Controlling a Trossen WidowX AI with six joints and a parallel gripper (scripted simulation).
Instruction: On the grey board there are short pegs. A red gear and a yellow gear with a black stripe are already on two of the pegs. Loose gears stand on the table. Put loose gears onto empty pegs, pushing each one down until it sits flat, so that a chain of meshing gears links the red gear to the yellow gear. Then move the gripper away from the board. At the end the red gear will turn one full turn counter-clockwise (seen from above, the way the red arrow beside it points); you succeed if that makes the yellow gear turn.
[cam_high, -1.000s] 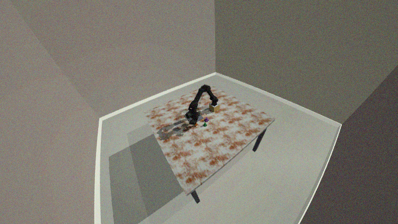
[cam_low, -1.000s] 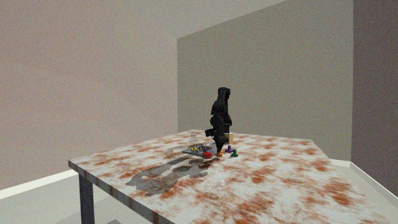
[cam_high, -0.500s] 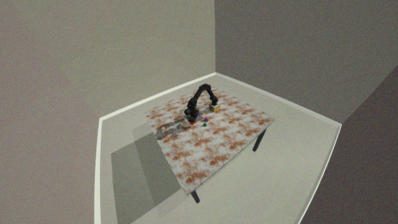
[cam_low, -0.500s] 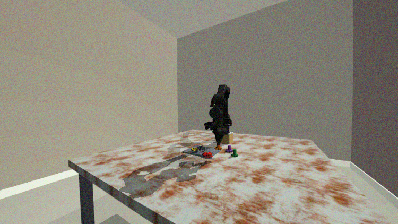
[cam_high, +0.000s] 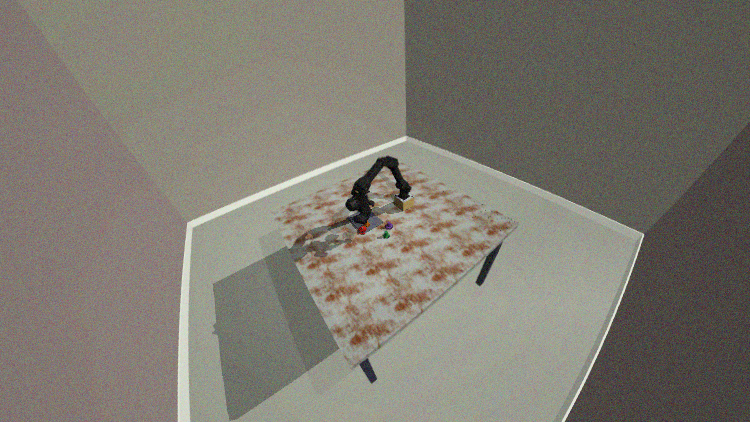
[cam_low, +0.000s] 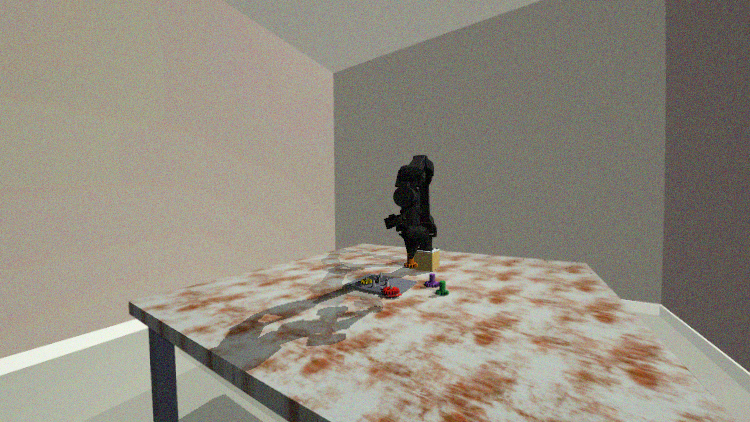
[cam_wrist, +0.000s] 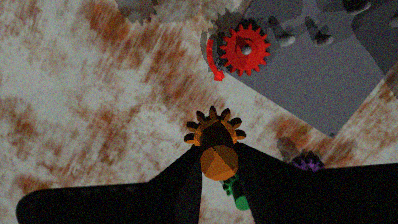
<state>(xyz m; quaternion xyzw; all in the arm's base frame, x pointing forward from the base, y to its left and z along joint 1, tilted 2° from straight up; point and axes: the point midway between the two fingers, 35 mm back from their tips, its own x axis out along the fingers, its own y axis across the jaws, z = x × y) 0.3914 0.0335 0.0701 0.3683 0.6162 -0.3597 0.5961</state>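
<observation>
My gripper tip is 110 mm above the red gear, 70 mm to the left of it and 10 mm past it. Round my gripper tip: green gear (110 mm below, 90 mm to the left, 80 mm behind); then red arrow (120 mm below, 50 mm to the right, 10 mm ahead); then orange gear (10 mm below).
</observation>
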